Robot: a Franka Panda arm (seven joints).
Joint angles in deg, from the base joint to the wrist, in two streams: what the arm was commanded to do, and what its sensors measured. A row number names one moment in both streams.
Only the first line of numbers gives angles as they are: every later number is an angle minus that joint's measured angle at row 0.
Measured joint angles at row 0: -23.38, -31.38, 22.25, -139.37, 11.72, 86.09, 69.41
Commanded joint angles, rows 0 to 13: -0.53, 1.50, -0.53, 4.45, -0.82, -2.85, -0.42; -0.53, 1.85, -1.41, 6.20, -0.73, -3.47, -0.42; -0.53, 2.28, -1.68, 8.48, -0.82, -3.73, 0.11; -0.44, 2.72, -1.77, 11.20, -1.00, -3.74, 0.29; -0.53, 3.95, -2.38, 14.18, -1.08, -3.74, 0.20; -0.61, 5.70, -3.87, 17.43, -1.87, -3.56, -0.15; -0.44, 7.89, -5.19, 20.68, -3.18, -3.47, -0.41; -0.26, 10.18, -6.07, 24.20, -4.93, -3.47, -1.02; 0.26, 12.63, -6.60, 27.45, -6.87, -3.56, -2.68; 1.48, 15.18, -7.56, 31.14, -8.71, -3.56, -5.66; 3.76, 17.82, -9.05, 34.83, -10.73, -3.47, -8.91; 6.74, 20.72, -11.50, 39.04, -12.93, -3.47, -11.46; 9.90, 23.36, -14.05, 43.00, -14.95, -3.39, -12.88; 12.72, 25.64, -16.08, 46.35, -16.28, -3.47, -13.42
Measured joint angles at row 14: 3.85, 15.26, -10.11, 32.45, -10.97, -0.80, -10.25
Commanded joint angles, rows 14 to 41: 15.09, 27.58, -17.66, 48.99, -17.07, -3.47, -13.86; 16.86, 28.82, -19.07, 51.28, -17.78, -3.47, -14.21; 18.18, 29.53, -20.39, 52.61, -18.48, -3.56, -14.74; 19.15, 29.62, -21.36, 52.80, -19.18, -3.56, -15.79; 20.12, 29.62, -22.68, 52.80, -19.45, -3.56, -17.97; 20.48, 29.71, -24.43, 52.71, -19.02, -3.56, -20.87; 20.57, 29.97, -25.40, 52.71, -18.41, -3.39, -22.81; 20.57, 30.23, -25.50, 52.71, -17.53, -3.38, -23.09; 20.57, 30.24, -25.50, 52.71, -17.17, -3.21, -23.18; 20.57, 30.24, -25.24, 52.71, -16.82, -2.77, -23.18; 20.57, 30.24, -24.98, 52.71, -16.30, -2.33, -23.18; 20.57, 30.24, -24.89, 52.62, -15.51, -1.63, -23.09; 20.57, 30.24, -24.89, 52.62, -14.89, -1.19, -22.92; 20.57, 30.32, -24.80, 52.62, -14.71, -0.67, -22.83; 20.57, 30.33, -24.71, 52.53, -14.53, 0.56, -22.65; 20.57, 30.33, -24.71, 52.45, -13.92, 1.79, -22.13; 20.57, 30.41, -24.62, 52.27, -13.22, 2.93, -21.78; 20.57, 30.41, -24.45, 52.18, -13.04, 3.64, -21.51; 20.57, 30.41, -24.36, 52.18, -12.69, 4.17, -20.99; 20.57, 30.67, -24.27, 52.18, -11.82, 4.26, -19.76; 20.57, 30.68, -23.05, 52.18, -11.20, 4.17, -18.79; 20.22, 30.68, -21.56, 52.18, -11.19, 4.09, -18.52; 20.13, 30.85, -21.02, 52.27, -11.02, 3.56, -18.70; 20.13, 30.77, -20.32, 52.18, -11.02, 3.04, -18.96; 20.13, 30.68, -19.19, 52.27, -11.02, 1.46, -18.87; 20.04, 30.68, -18.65, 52.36, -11.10, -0.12, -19.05; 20.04, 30.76, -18.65, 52.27, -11.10, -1.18, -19.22; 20.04, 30.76, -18.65, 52.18, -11.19, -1.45, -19.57
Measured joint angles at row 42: 20.59, 30.31, -19.55, 51.36, -11.56, 1.29, -19.71
